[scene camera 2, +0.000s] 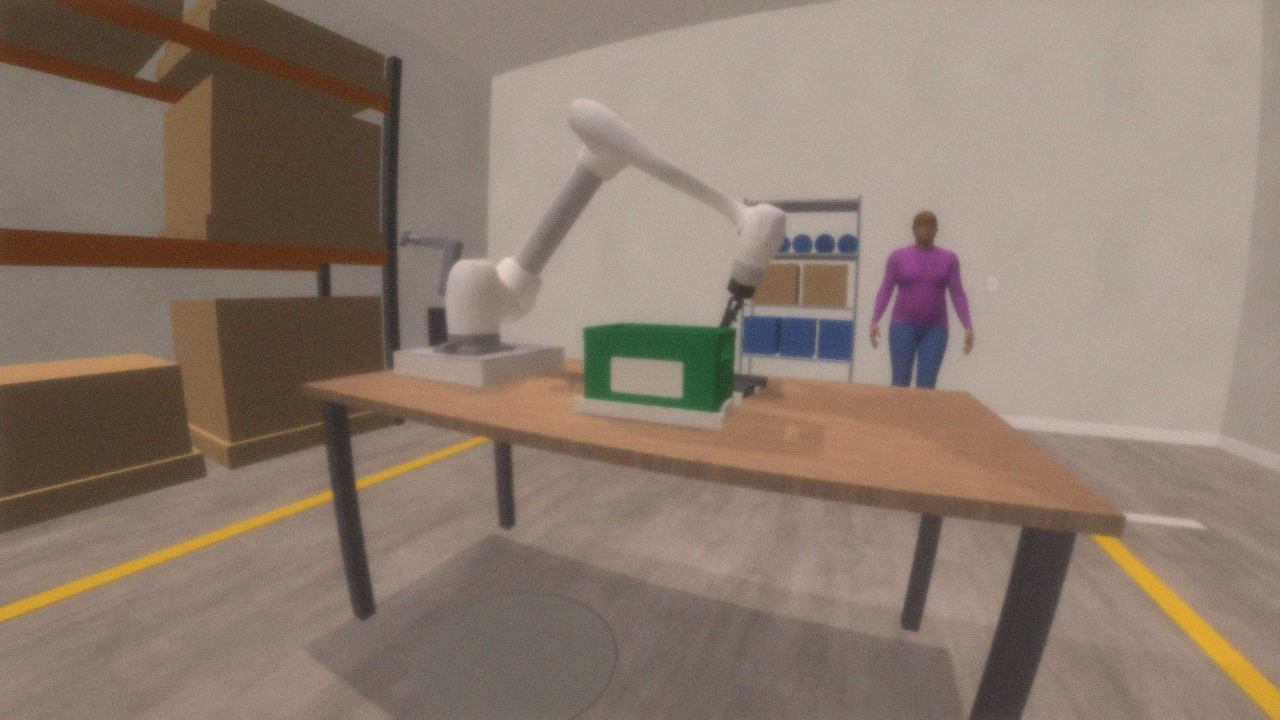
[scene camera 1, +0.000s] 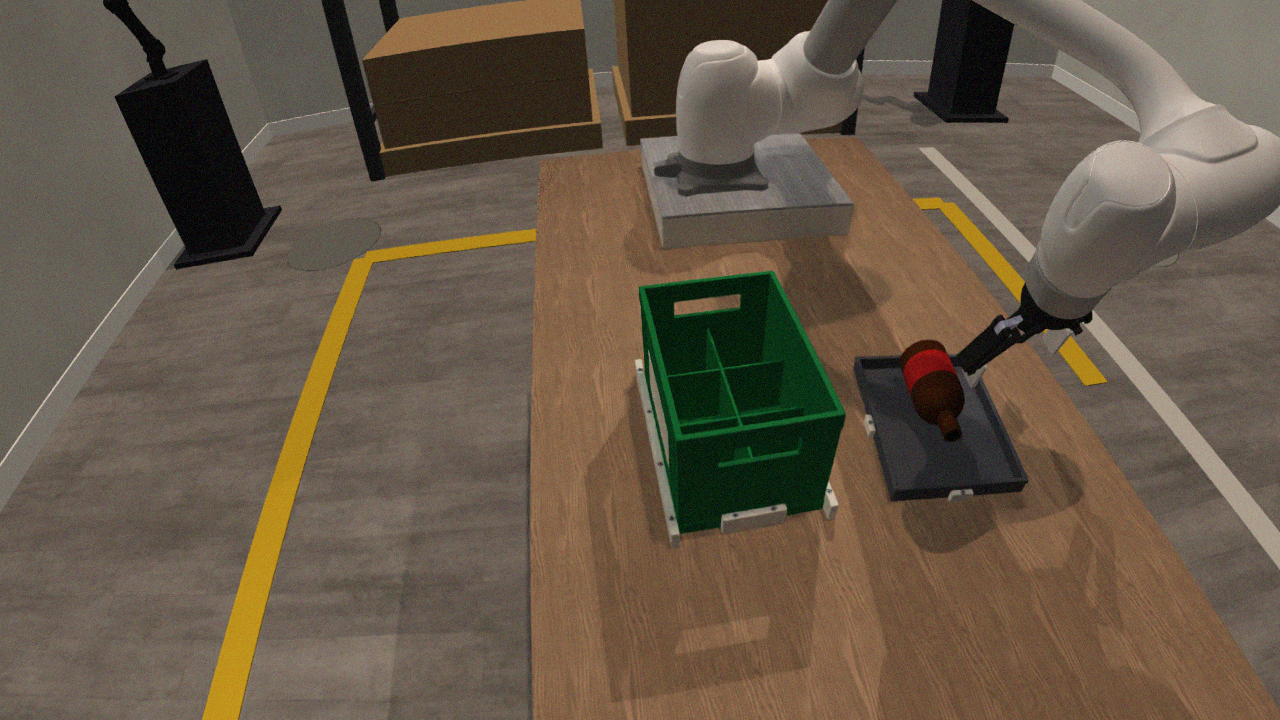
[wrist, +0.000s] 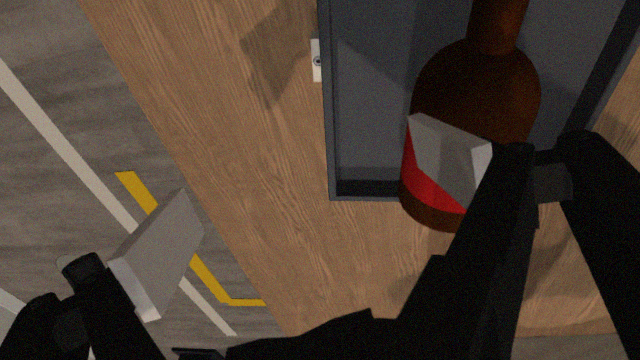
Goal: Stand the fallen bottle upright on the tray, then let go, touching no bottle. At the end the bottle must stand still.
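Frame: origin at the arm's base, x up, y back, z right, level; millimetres.
Where they show: gripper, fingertip midpoint: point(scene camera 1: 1009, 361) point(wrist: 301, 176); arm's base, origin of the base link: point(scene camera 2: 474, 351) point(scene camera 1: 716, 173).
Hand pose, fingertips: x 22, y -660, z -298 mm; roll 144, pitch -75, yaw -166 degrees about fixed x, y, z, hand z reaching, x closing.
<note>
Each offset is from my fingertips to the top centre of the thing. "pt": to the spot under its first point. Level surfaces: height alone.
The brown bottle {dx -15, dy +4, dz +102 mm} point(scene camera 1: 933, 386) point(wrist: 475, 95) with a red label lies on its side in the dark tray {dx -68, dy -18, dz +107 mm} point(scene camera 1: 913, 493) point(wrist: 326, 110). Its neck points to the tray's front in scene camera 1; its base end overlaps the back rim. A small part of the tray {pt dx -71, dy -138, dz +148 mm} point(scene camera 2: 753, 384) shows behind the crate in scene camera 2, where the bottle is hidden. My gripper point(scene camera 1: 1017, 358) point(scene camera 2: 729, 315) point(wrist: 301, 176) is open and empty beside the bottle's base end. In the wrist view one finger pad overlaps the red label and the other is over the floor side; contact cannot be told.
A green divided crate {dx +81, dy +9, dz +408 mm} point(scene camera 1: 751, 479) point(scene camera 2: 657, 343) stands on the wooden table {dx -94 mm} point(scene camera 1: 590, 591) point(scene camera 2: 859, 447), left of the tray in scene camera 1. White brackets hold the crate and tray. The arm's metal base plate point(scene camera 1: 760, 223) point(scene camera 2: 528, 360) is behind. A person point(scene camera 2: 921, 286) stands beyond the table.
</note>
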